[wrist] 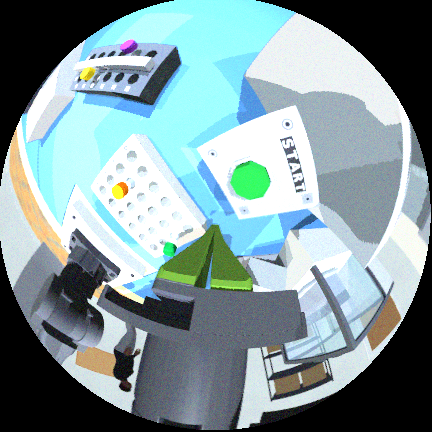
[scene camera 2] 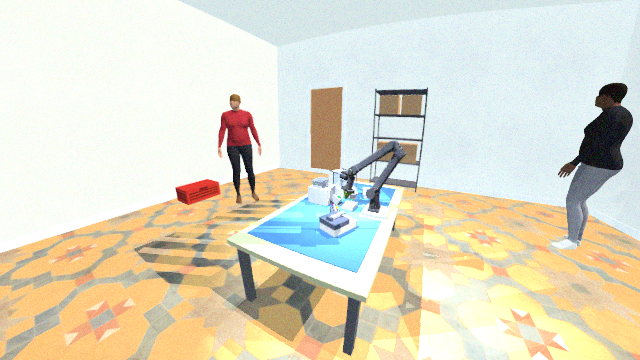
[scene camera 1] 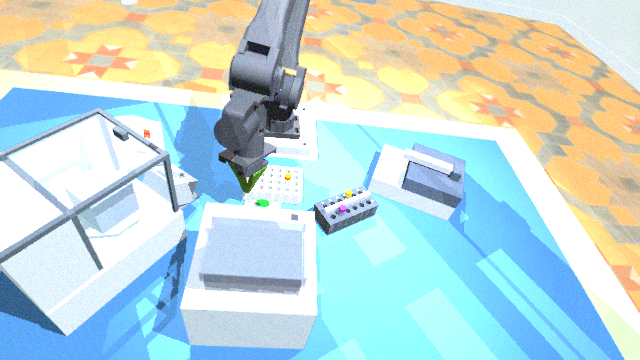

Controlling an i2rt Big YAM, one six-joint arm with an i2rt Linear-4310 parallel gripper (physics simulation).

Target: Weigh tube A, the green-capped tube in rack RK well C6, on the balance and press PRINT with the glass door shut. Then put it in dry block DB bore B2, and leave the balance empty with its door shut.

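Frame: origin at the arm's base, x right, y ahead, z up, level; millimetres.
Seen in the pictures: gripper, fingertip midpoint: (wrist: 214,228) (scene camera 2: 345,198) (scene camera 1: 246,192); arm's base, link origin: (wrist: 92,256) (scene camera 2: 373,209) (scene camera 1: 276,127).
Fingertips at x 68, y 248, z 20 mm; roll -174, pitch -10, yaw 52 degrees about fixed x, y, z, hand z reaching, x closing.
Observation:
Pixels of each thing's middle, then the offset from my fingertips to it. "spot": a spot on its surface instead.
- white rack, body centre: (wrist: 146,202) (scene camera 1: 273,183) (scene camera 2: 349,205) dx -59, dy -53, dz -27 mm
- Tube A's green cap, body centre: (wrist: 169,249) dx -11, dy -51, dz +7 mm
- dark two-row block, body centre: (wrist: 114,68) (scene camera 1: 346,207) dx -215, dy +19, dz -18 mm
- green button, body centre: (wrist: 250,179) (scene camera 1: 262,204) dx -33, dy +49, dz +22 mm
- large white machine, surface spot: (scene camera 1: 250,327) spot: dx -17, dy +295, dz +41 mm
- orange-yellow cap, body centre: (wrist: 119,190) (scene camera 1: 287,176) dx -87, dy -42, dz +8 mm
- grey device, body centre: (scene camera 1: 418,172) (scene camera 2: 338,220) dx -405, dy -76, dz +9 mm
- small angled unit, surface spot: (scene camera 1: 186,188) spot: dx +117, dy +3, dz +8 mm
My gripper (scene camera 1: 247,190) (wrist: 214,228) is shut and empty, its green fingers together. In scene camera 1 it shows in front of the left part of the white rack (scene camera 1: 295,197) (wrist: 172,182). Tube A's green cap (wrist: 170,249) shows at the rack's near corner in the wrist view, left of the fingertips and apart from them; in scene camera 1 it does not show. The balance (scene camera 1: 120,272) (wrist: 348,327) with its framed glass case stands at the left in scene camera 1; its door state is unclear. A dark two-row block (scene camera 1: 353,220) (wrist: 167,75), apparently the dry block, holds yellow- and purple-capped tubes.
A green button (scene camera 1: 262,203) (wrist: 250,180) sits on a START panel (wrist: 270,137) at a large white machine (scene camera 1: 250,327). An orange-yellow cap (scene camera 1: 288,177) (wrist: 120,190) stands in the rack. A white and grey device (scene camera 1: 395,187) stands at the right. A small angled unit (scene camera 1: 186,188) is beside the balance.

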